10 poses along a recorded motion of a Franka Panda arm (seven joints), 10 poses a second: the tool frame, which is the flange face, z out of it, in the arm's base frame.
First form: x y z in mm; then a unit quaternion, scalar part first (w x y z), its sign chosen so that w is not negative.
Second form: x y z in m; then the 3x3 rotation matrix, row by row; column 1 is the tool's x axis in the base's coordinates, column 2 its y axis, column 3 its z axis. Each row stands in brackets. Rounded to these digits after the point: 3 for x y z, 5 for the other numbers.
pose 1, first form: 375 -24 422 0.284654 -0.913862 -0.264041 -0.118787
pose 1, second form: [0.375 -0.024 0.422], [[0.83234 0.55022 0.06679], [0.41497 -0.69851 0.58300], [0.36743 -0.45754 -0.80972]]
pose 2, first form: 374 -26 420 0.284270 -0.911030 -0.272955 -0.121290
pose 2, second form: [0.374 -0.026 0.420], [[0.82157 0.56630 0.06581], [0.42838 -0.68937 0.58417], [0.37618 -0.45174 -0.80896]]
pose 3, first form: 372 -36 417 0.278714 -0.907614 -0.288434 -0.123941
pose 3, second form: [0.372 -0.036 0.417], [[0.80289 0.59266 0.06420], [0.45449 -0.67825 0.57743], [0.38576 -0.43443 -0.81391]]
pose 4, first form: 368 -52 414 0.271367 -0.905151 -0.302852 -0.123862
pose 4, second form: [0.368 -0.052 0.414], [[0.78588 0.61548 0.05986], [0.48103 -0.66928 0.56628], [0.38860 -0.41623 -0.82204]]
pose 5, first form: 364 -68 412 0.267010 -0.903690 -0.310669 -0.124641
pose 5, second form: [0.364 -0.068 0.412], [[0.77590 0.62806 0.05937], [0.49494 -0.66438 0.56003], [0.39118 -0.40514 -0.82634]]
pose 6, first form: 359 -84 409 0.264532 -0.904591 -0.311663 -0.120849
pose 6, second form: [0.359 -0.084 0.409], [[0.77652 0.62779 0.05375], [0.49992 -0.66578 0.55391], [0.38353 -0.40326 -0.83084]]
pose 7, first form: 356 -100 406 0.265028 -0.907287 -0.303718 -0.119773
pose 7, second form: [0.356 -0.100 0.406], [[0.78682 0.61461 0.05635], [0.48763 -0.67503 0.55367], [0.37832 -0.40816 -0.83083]]
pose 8, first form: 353 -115 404 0.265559 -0.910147 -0.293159 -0.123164
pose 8, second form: [0.353 -0.115 0.404], [[0.79778 0.59905 0.06849], [0.46822 -0.68707 0.55561], [0.37990 -0.41118 -0.82862]]
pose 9, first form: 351 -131 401 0.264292 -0.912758 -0.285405 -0.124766
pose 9, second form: [0.351 -0.131 0.401], [[0.80595 0.58696 0.07690], [0.45506 -0.69739 0.55369], [0.37862 -0.41125 -0.82917]]
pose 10, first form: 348 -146 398 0.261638 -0.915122 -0.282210 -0.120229
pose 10, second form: [0.348 -0.146 0.398], [[0.81181 0.57943 0.07237], [0.45360 -0.70381 0.54672], [0.36772 -0.41100 -0.83418]]
